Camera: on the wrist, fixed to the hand. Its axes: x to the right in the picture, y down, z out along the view.
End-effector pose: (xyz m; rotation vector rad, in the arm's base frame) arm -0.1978 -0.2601 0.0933 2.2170 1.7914 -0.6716
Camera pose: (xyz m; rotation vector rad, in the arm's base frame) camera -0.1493 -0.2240 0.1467 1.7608 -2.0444 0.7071
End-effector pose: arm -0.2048 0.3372 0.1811 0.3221 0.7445 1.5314
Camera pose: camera -0.2761 0.3333 0.1436 -0.4197 0.1863 -1.4889
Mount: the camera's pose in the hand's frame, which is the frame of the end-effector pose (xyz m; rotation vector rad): 0.0136 0.0319 -0.0728 0.1657 -0.4566 -3.0849
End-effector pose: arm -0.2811 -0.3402 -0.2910 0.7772 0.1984 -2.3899
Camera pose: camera -0.2356 -0.3498 -0.3569 0.3880 -0.4110 0.7404
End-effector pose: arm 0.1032 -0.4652 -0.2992 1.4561 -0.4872 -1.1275
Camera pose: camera 0.1802 -0.4461 -0.2846 -0.4096 -1.1984 1.5657
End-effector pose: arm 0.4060 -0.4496 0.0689 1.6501 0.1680 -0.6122
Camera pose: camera 0.4531 -0.3892 0.0941 0.1907 -1.6216 1.9733
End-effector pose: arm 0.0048 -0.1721 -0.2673 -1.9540 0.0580 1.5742
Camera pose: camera 0.0591 -0.2286 -0.2863 0.1715 -1.7022 -0.4440
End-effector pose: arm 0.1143 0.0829 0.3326 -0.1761 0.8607 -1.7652
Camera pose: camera 0.0964 0.1005 0.2560 0.9898 0.4285 1.2615
